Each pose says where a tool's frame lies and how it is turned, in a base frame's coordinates. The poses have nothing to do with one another.
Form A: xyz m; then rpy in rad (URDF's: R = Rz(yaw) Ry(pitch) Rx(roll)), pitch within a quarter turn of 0, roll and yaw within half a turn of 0.
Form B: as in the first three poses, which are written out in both.
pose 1, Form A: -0.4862, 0.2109, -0.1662, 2.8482, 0.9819, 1.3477
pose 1, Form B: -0.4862, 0.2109, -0.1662, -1.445, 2.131, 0.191
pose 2, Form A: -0.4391, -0.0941, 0.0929, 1.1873, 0.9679, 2.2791
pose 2, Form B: -0.4391, -0.0941, 0.0929, 1.029, 1.357, 0.568
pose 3, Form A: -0.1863, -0.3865, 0.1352, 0.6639, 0.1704, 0.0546
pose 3, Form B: -0.1863, -0.3865, 0.1352, -1.303, 0.682, 1.298
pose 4, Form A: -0.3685, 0.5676, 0.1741, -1.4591, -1.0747, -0.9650
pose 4, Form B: -0.3685, 0.5676, 0.1741, 0.704, 1.518, -2.648
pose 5, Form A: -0.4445, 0.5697, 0.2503, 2.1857, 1.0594, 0.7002
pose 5, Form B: -0.4445, 0.5697, 0.2503, -1.423, 1.857, 0.430
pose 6, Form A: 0.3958, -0.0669, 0.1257, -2.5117, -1.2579, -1.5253
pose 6, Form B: 0.3958, -0.0669, 0.1257, -0.872, 1.822, -2.953
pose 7, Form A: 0.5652, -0.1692, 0.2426, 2.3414, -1.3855, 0.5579
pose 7, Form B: 0.5652, -0.1692, 0.2426, -0.251, 1.699, 3.008
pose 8, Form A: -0.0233, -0.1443, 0.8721, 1.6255, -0.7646, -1.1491
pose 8, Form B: -0.0233, -0.1443, 0.8721, -2.682, 1.610, 2.336
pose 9, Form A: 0.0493, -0.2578, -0.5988, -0.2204, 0.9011, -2.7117
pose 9, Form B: 0.0493, -0.2578, -0.5988, -2.433, 0.920, -0.171
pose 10, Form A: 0.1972, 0.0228, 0.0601, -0.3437, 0.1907, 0.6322
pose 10, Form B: 0.1972, 0.0228, 0.0601, 1.716, 0.391, -1.051
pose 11, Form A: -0.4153, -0.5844, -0.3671, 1.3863, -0.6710, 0.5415
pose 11, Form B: -0.4153, -0.5844, -0.3671, -1.145, 1.427, 2.250
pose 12, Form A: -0.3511, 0.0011, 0.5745, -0.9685, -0.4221, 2.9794
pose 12, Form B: -0.3511, 0.0011, 0.5745, -1.458, 1.028, -2.070
